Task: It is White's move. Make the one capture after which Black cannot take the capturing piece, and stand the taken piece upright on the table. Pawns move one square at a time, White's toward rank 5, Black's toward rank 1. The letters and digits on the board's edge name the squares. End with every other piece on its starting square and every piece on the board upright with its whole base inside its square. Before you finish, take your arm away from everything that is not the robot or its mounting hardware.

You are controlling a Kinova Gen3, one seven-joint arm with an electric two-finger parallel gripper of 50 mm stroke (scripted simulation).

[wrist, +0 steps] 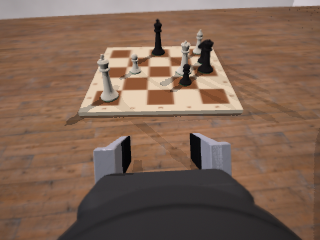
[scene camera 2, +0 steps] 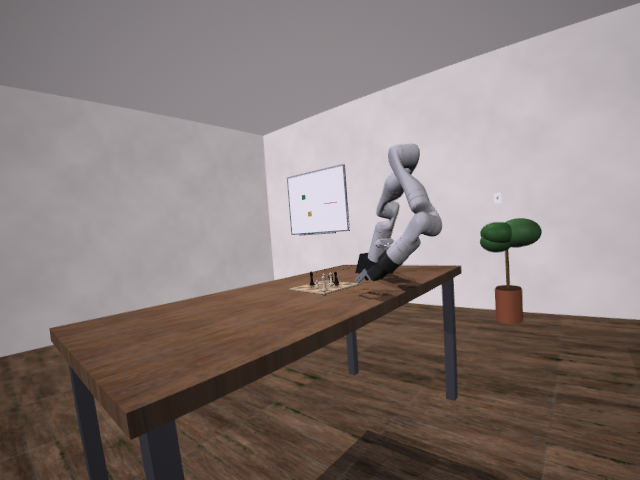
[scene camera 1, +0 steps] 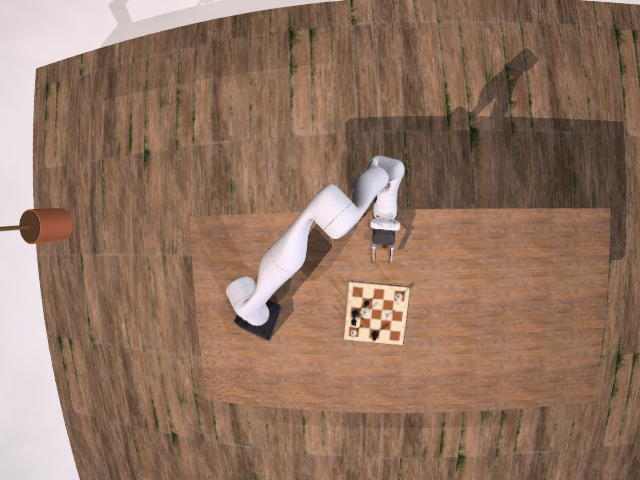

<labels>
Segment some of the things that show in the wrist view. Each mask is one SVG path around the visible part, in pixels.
My gripper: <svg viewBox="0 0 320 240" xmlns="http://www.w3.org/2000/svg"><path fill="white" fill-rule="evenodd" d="M302 239L271 213L254 204L254 198L250 192L232 177L230 143L217 142L200 133L190 133L190 156L198 168L196 170L126 173L131 163L130 136L121 136L107 147L94 149L95 185L79 204L77 221L57 240Z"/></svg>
A chessboard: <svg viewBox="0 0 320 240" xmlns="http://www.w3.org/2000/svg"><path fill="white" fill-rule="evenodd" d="M243 108L214 50L210 54L210 65L213 68L213 72L204 74L198 71L198 67L202 65L198 63L201 54L193 53L196 46L189 47L188 64L192 70L189 79L192 83L189 86L183 86L180 84L183 76L177 74L177 69L181 66L183 54L181 46L162 47L165 54L161 56L152 54L154 47L107 48L104 54L104 58L109 60L109 75L113 89L119 94L118 99L111 102L105 102L101 99L104 88L102 72L99 71L100 67L98 67L78 113L79 116L243 113ZM133 53L138 56L137 63L141 69L139 74L132 74L130 72L133 66L131 61Z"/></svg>
</labels>
